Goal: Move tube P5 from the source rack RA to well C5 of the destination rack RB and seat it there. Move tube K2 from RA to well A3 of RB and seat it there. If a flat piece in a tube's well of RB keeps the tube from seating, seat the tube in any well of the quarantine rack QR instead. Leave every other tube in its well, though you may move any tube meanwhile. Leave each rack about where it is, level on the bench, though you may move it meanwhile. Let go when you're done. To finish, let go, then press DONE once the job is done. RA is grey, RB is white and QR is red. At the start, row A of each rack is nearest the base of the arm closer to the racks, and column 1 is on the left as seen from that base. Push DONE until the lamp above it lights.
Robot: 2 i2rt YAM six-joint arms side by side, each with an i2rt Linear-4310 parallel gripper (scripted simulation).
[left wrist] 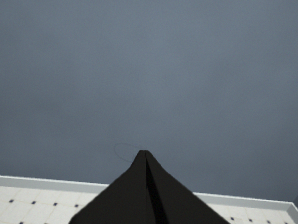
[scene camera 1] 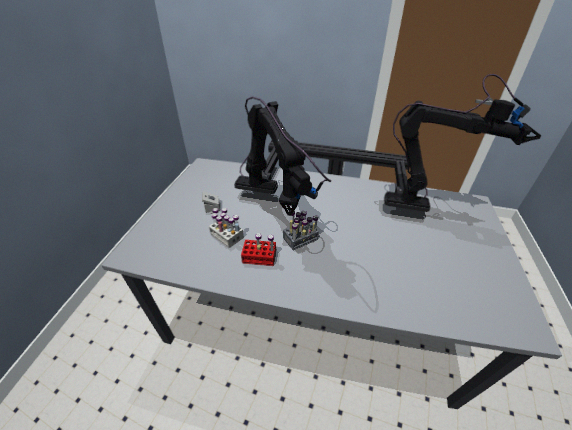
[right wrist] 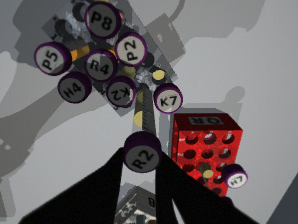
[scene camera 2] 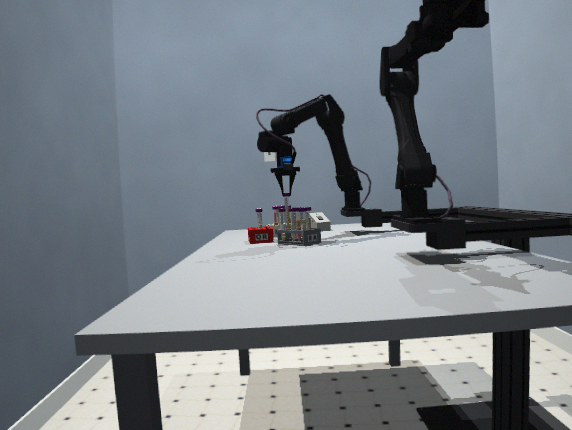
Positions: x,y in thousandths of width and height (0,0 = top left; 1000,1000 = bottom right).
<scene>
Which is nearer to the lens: the red rack QR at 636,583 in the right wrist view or the tube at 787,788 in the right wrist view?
The tube.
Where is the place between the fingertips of my left gripper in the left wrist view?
482,708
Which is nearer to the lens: the tube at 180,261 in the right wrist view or the red rack QR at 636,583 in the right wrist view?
The tube.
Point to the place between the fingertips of my right gripper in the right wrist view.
At 471,703
</scene>
